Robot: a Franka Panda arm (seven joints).
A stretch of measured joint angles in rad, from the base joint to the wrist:
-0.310 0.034 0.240 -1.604 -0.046 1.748 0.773
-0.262 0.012 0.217 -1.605 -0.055 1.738 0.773
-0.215 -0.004 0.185 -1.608 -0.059 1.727 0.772
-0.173 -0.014 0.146 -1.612 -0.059 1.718 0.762
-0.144 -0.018 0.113 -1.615 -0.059 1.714 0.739
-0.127 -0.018 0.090 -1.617 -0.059 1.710 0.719
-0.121 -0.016 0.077 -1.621 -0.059 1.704 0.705
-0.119 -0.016 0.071 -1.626 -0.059 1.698 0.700
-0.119 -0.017 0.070 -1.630 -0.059 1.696 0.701
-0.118 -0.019 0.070 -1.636 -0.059 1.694 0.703
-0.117 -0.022 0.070 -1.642 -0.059 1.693 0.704
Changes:
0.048 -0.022 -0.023 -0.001 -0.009 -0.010 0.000
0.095 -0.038 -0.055 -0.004 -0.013 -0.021 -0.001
0.137 -0.048 -0.094 -0.008 -0.013 -0.030 -0.011
0.166 -0.052 -0.127 -0.011 -0.013 -0.034 -0.034
0.183 -0.052 -0.150 -0.013 -0.013 -0.038 -0.054
0.189 -0.050 -0.163 -0.017 -0.013 -0.044 -0.068
0.191 -0.050 -0.169 -0.022 -0.013 -0.050 -0.073
0.191 -0.051 -0.170 -0.026 -0.013 -0.052 -0.072
0.192 -0.053 -0.170 -0.032 -0.013 -0.054 -0.070
0.193 -0.056 -0.170 -0.038 -0.013 -0.055 -0.069

